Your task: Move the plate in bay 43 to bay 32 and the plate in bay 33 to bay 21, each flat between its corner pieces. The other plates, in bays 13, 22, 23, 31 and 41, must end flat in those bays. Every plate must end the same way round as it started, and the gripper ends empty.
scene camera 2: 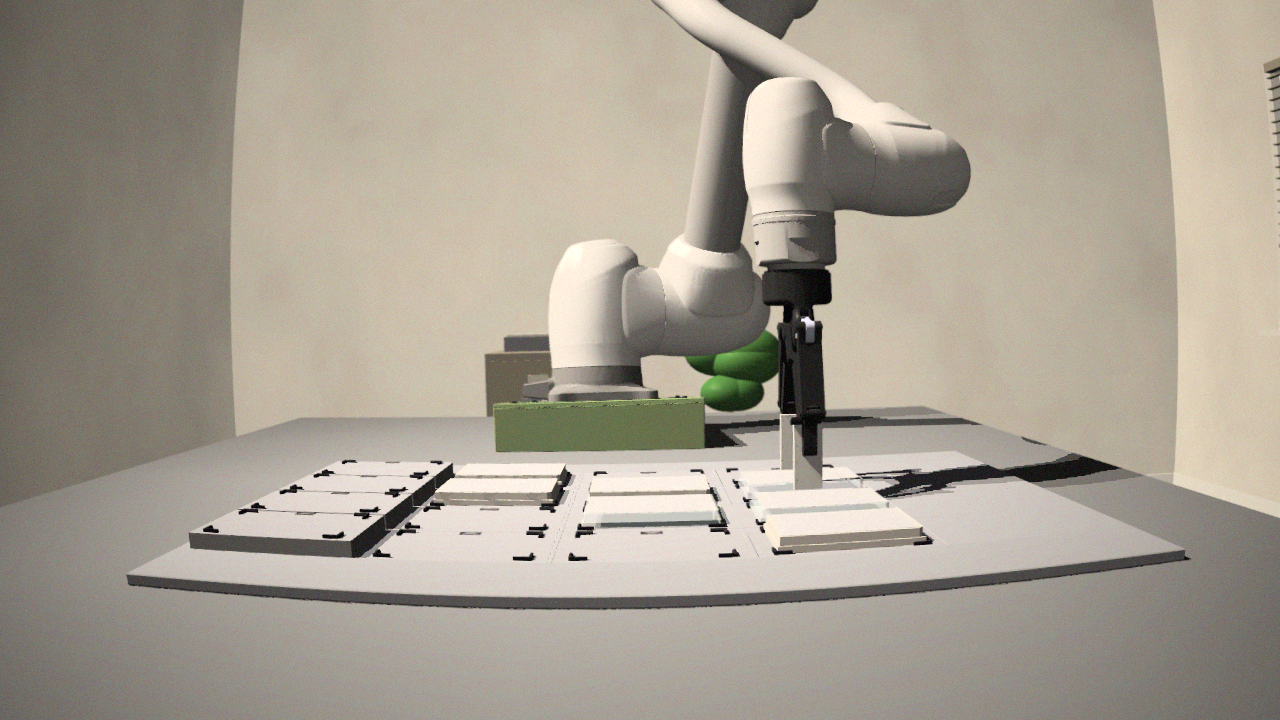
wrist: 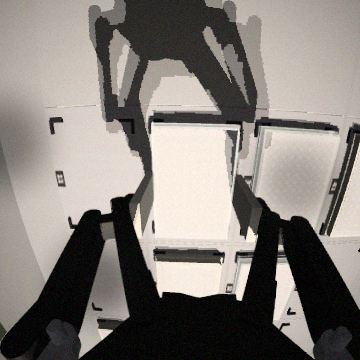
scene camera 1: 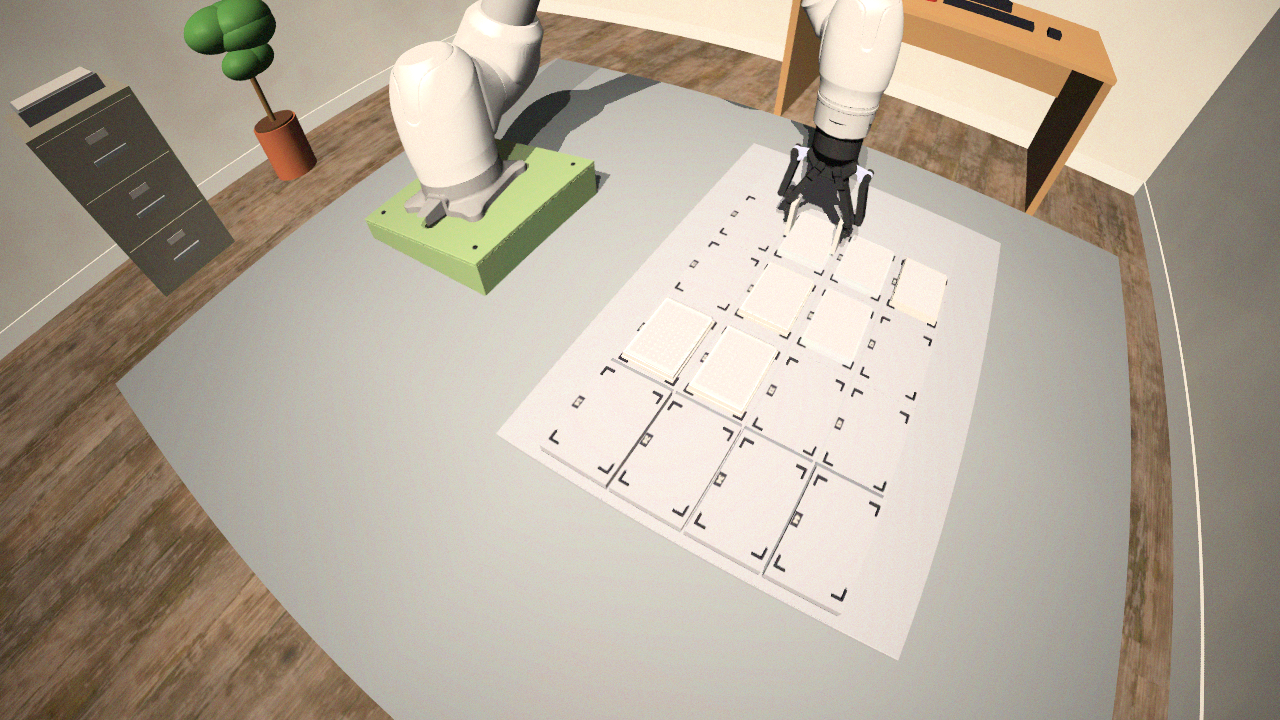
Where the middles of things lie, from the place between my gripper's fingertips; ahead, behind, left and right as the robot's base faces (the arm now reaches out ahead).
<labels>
I see my gripper 10 mm above the bay 21 point(wrist: 170, 113). Also, from my hand: bay 42 point(scene camera 2: 690, 545) (200 mm to the right, 180 mm ahead, 10 mm below); bay 32 point(scene camera 2: 575, 516) (180 mm to the right, 70 mm ahead, 10 mm below); bay 11 point(scene camera 1: 760, 222) (110 mm behind, 20 mm to the left, 10 mm below).
</labels>
